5 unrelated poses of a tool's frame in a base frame.
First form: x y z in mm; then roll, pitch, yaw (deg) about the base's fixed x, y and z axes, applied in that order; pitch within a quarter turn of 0, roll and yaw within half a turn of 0.
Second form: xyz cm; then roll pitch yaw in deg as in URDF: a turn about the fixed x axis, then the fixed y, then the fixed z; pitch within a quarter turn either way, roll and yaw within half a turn. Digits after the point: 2 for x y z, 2 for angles.
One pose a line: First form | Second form
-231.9 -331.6 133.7 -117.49 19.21 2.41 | -23.19 -33.16 13.37 -117.49 19.21 2.41
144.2 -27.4 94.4 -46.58 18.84 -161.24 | 14.42 -2.74 9.44 -46.58 18.84 -161.24
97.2 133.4 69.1 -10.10 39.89 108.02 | 9.72 13.34 6.91 -10.10 39.89 108.02
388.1 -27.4 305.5 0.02 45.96 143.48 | 38.81 -2.74 30.55 0.02 45.96 143.48
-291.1 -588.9 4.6 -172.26 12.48 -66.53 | -29.11 -58.89 0.46 -172.26 12.48 -66.53
